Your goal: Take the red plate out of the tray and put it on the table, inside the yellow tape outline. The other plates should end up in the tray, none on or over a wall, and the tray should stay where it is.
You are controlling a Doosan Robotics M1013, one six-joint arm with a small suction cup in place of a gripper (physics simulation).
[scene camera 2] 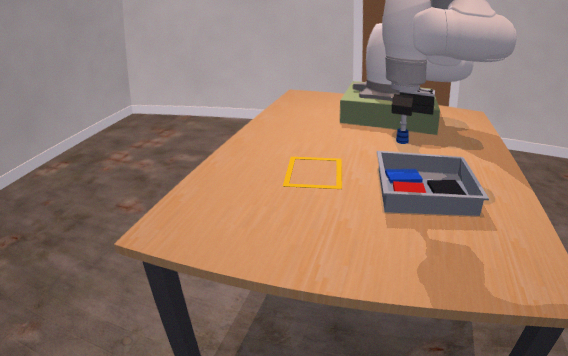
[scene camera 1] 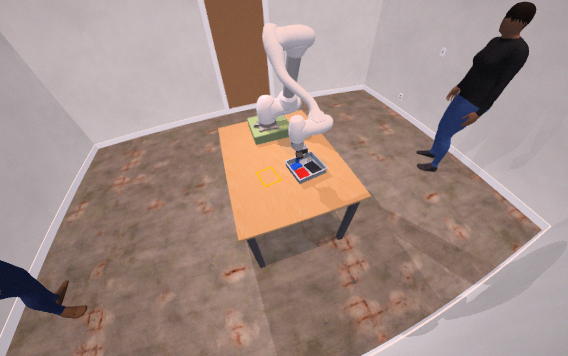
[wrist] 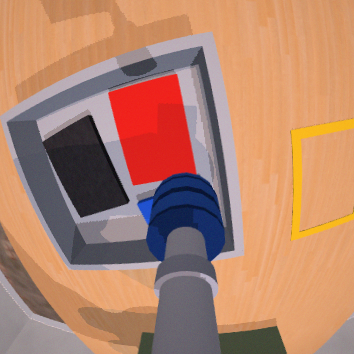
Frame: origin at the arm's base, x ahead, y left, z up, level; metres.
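Where they show: hand, its tool point: (scene camera 2: 402, 141) (scene camera 1: 297, 161) (wrist: 184, 202); arm's base, origin of its link: (scene camera 2: 386, 95) (scene camera 1: 267, 125).
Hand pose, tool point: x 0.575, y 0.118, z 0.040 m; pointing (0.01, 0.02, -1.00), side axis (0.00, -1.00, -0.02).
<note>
Things, the pixels of their top centre, and the offset from my tool point. "spot": a spot on its surface instead. Level surfaces: height alone.
- red plate, centre of its top: (wrist: 152, 132) (scene camera 2: 411, 193) (scene camera 1: 303, 173) 0.024 m ahead, 0.037 m left, 0.111 m down
- grey tray, centre of its top: (wrist: 109, 186) (scene camera 2: 429, 172) (scene camera 1: 305, 164) 0.027 m back, 0.074 m left, 0.075 m down
- blue plate, centre of its top: (wrist: 176, 212) (scene camera 2: 403, 174) (scene camera 1: 295, 165) 0.074 m back, 0.008 m left, 0.112 m down
- black plate, centre of its top: (wrist: 81, 171) (scene camera 2: 449, 191) (scene camera 1: 312, 166) 0.025 m back, 0.131 m left, 0.113 m down
- yellow tape outline, a spot on its surface: (wrist: 297, 185) spot: 0.035 m back, 0.153 m right, 0.123 m down
- wooden table, height of its surface: 0.125 m down
The red plate (scene camera 1: 302, 173) (scene camera 2: 409, 187) (wrist: 145, 150) lies flat in the grey tray (scene camera 1: 314, 176) (scene camera 2: 432, 204) (wrist: 32, 170), on the side towards the tape. The blue plate (scene camera 1: 296, 165) (scene camera 2: 404, 175) (wrist: 145, 207) lies behind it, mostly hidden by the cup in the wrist view. The black plate (scene camera 1: 313, 167) (scene camera 2: 446, 187) (wrist: 85, 165) lies beside the red one. The yellow tape outline (scene camera 1: 264, 170) (scene camera 2: 312, 187) (wrist: 297, 185) is on the table, apart from the tray. My suction cup (scene camera 1: 298, 160) (scene camera 2: 402, 136) (wrist: 185, 215) is open, holding nothing, above the tray's back part near the blue plate.
The green base block (scene camera 1: 270, 134) (scene camera 2: 370, 115) (wrist: 255, 342) carries the arm at the back of the wooden table (scene camera 1: 280, 210) (scene camera 2: 280, 240) (wrist: 280, 65). One person (scene camera 1: 492, 75) stands right of the table; another person's legs (scene camera 1: 30, 295) show at the left.
</note>
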